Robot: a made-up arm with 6 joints.
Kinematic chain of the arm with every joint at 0, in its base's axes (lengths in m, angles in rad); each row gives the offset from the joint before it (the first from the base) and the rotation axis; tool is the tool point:
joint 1: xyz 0 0 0.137 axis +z
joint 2: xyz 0 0.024 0 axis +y
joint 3: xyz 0 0 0.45 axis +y
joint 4: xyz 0 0 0.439 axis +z
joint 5: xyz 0 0 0 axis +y
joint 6: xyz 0 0 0.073 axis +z
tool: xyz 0 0 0
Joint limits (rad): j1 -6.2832..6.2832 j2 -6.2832..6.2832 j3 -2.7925..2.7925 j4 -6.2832..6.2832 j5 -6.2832..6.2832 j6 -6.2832..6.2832
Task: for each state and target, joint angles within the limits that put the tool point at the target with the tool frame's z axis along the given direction. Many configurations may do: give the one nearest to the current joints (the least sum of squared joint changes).
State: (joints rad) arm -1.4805 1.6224 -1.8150 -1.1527 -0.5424 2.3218
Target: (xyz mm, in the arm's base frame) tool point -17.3 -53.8 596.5 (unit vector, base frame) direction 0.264 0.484 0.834
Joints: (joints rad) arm -2.2119 1.2985 -2.1848 -0.2532 0.3163 2.3218
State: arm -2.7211 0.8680 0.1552 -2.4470 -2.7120 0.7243
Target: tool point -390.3 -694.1 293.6 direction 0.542 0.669 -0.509
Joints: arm -2.1233 1.2049 0.2913 -2.8981 -2.6666 0.7243
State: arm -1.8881 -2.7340 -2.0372 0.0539 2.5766 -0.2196
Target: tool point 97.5 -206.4 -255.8 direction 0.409 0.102 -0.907
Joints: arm -1.3716 -2.6557 -2.2199 0.4411 1.7377 -0.2196
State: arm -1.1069 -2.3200 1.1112 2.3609 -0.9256 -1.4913
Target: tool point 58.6 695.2 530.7 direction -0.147 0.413 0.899
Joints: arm -1.6388 -1.6847 1.1568 2.1142 -0.2055 -1.4913
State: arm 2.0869 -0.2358 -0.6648 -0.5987 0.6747 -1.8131
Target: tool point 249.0 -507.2 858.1 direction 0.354 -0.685 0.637
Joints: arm 2.0721 -0.3323 -0.6348 0.2125 0.0889 -1.8131
